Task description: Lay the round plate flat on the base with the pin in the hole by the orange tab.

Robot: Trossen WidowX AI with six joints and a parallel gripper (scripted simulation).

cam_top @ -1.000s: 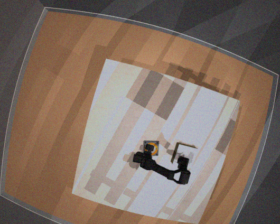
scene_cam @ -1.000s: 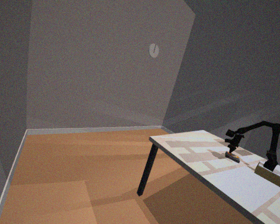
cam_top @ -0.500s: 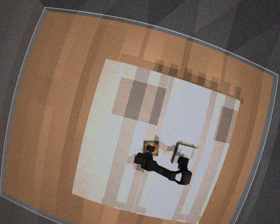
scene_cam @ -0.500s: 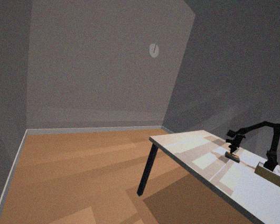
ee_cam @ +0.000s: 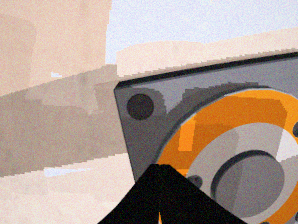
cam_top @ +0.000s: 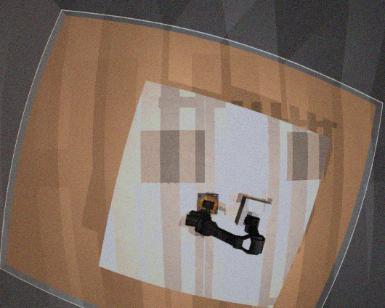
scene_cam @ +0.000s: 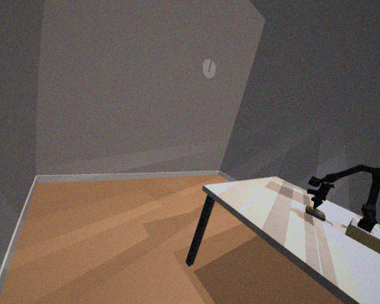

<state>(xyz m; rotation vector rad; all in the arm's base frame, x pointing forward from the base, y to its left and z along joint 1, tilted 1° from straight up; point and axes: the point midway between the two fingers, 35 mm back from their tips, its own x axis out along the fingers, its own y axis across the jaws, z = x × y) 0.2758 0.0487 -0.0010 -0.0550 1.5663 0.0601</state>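
Now: the grey square base 1 cm behind my gripper tip, 5 cm to the right of it and 3 cm below it.
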